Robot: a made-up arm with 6 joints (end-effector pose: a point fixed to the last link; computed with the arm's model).
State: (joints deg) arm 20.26 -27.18 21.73 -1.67 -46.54 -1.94
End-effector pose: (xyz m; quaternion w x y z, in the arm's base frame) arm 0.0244 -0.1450 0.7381 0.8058 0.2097 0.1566 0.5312
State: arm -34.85 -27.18 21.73 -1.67 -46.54 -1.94
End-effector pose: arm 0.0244 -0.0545 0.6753 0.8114 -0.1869 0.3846 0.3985
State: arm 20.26 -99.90 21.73 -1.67 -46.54 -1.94
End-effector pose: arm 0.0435 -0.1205 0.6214 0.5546 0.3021 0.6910 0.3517
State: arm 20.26 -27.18 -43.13 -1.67 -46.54 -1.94
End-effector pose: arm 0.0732 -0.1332 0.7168 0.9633 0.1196 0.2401 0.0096
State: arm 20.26 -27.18 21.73 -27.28 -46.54 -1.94
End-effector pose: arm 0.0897 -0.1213 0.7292 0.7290 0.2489 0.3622 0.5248
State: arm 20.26 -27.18 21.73 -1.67 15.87 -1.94
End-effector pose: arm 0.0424 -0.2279 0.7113 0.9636 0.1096 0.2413 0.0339
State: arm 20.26 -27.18 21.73 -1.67 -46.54 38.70
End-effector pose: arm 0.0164 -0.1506 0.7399 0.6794 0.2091 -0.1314 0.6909
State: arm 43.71 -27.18 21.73 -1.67 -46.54 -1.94
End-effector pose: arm 0.0244 -0.1932 0.7343 0.7464 0.3691 0.0454 0.5519
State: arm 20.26 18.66 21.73 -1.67 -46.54 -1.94
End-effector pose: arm -0.0460 -0.1722 0.7629 0.8042 0.1056 -0.2268 0.5392
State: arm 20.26 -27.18 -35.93 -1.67 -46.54 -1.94
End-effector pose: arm 0.0679 -0.1315 0.7198 0.9606 0.1321 0.2342 0.0708
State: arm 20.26 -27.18 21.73 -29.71 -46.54 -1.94
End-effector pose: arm 0.0954 -0.1187 0.7268 0.7198 0.2520 0.3809 0.5228
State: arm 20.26 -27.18 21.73 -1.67 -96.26 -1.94
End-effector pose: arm -0.0357 -0.1262 0.7736 0.5085 0.2469 0.0550 0.8231
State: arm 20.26 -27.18 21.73 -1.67 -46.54 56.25
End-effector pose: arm 0.0136 -0.1536 0.7387 0.5974 0.2006 -0.2528 0.7342
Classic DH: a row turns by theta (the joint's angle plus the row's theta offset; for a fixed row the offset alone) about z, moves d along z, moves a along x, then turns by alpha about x. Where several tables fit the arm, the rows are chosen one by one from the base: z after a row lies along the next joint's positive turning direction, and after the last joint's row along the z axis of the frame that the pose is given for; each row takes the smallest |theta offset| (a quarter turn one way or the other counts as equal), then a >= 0, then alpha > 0; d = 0 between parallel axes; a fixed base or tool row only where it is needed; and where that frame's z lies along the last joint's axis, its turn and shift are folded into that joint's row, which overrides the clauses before.
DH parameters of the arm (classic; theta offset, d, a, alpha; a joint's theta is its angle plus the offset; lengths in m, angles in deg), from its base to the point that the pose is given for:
base (fixed): -90 0.62 0.16 -90
joint 1: 78.56 -0.0394 -0.0412 71.84
joint 2: -86.39 0.0174 -0.0569 79.13
joint 3: -18.8 -0.0537 -0.05 -89.52
joint 4: 0 -0.0095 0.1501 -90.48
joint 5: 40.13 -0.151 -0.0781 137.54
joint 6: 0 -0.043 -0.0023 42.46
tool (fixed): -139.57 0.0208 0 0

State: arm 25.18 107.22 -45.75 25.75 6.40 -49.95
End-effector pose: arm -0.0840 -0.1546 0.6371 0.1962 0.8875 -0.3703 -0.1918
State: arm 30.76 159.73 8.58 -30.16 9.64 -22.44
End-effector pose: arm -0.1343 -0.2663 0.5643 0.3869 0.5024 -0.7717 0.0493
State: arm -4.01 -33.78 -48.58 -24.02 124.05 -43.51
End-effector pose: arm 0.0199 -0.0551 0.8018 0.2617 0.2044 0.2088 0.9199
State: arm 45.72 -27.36 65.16 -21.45 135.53 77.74
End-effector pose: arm 0.0511 -0.3369 0.6934 0.9477 -0.2651 0.1234 0.1283
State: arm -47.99 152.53 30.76 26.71 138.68 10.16
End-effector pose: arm 0.1312 -0.1558 0.6516 0.5640 0.7577 -0.2588 0.2021
